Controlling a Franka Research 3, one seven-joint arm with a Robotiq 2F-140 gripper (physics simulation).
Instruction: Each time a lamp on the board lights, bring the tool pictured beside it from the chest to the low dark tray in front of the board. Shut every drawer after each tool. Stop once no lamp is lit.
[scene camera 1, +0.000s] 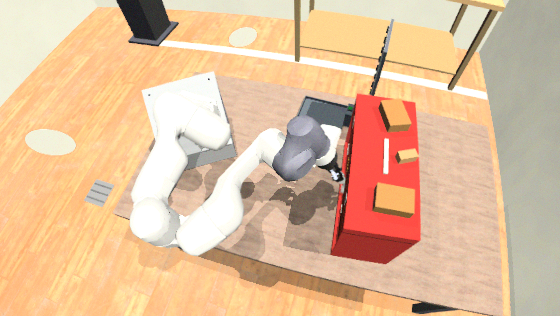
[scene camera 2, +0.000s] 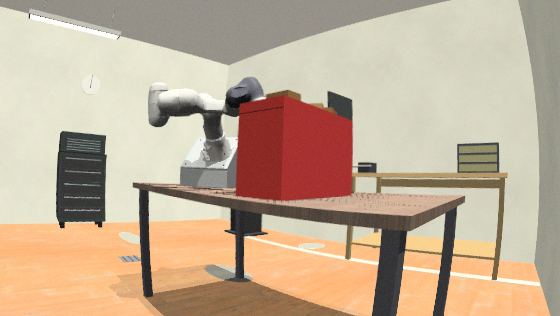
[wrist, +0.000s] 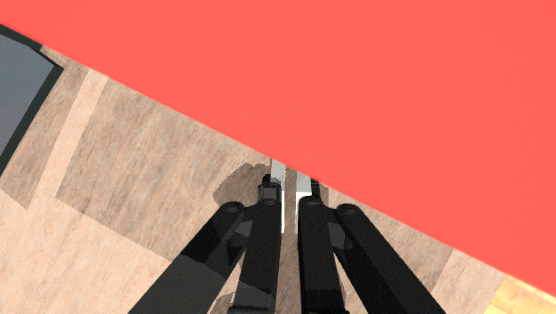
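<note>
The red chest (scene camera 1: 365, 215) (scene camera 2: 320, 155) (wrist: 350, 100) stands on the table, its drawer fronts seen nearly edge-on in scene camera 1. My gripper (scene camera 1: 340, 178) (wrist: 290, 161) is shut beside the drawer side of the chest, with a narrow gap between its pads and no tool visible there. Its very tips reach the chest's edge in the wrist view, so any contact with a handle is hidden. The low dark tray (scene camera 1: 325, 111) (wrist: 15, 90) lies beyond the gripper, near the chest's far end. The board (scene camera 1: 382, 60) (scene camera 2: 340, 105) stands upright behind; its lamps and pictures cannot be read.
Orange-brown boxes (scene camera 1: 395, 199) (scene camera 1: 396, 115), a smaller block (scene camera 1: 407, 156) and a white bar (scene camera 1: 386, 156) lie on top of the chest. The arm's pale base plate (scene camera 1: 182, 86) is at the left of the table (scene camera 1: 450, 270). A wooden rack (scene camera 1: 297, 30) stands behind.
</note>
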